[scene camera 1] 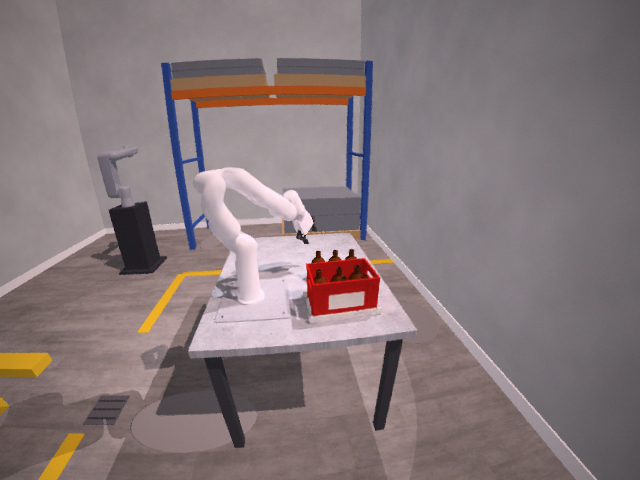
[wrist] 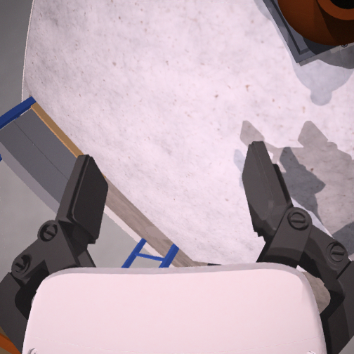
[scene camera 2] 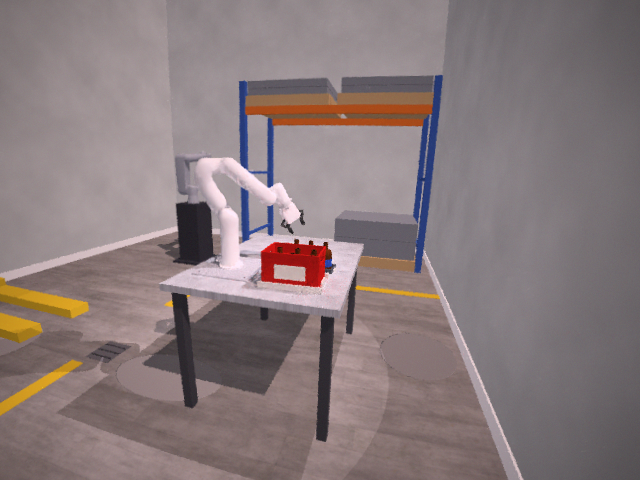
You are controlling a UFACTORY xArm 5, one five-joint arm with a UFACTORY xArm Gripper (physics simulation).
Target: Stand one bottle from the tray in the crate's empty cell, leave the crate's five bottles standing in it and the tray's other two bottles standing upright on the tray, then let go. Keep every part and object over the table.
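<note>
The red crate stands near the front of the table, with brown bottles inside; necks show above its front wall. Its wall hides the cells, so I cannot tell which is empty. Three brown bottles stand upright in a row behind the crate; the right one shows a blue label in the second scene view. In the wrist view part of a bottle stands on the dark tray at the top right. My gripper is open and empty, above the table beyond the bottles.
The crate rests on a pale low base on the table. The arm's base stands left of the crate. A blue and orange rack with grey boxes stands behind the table.
</note>
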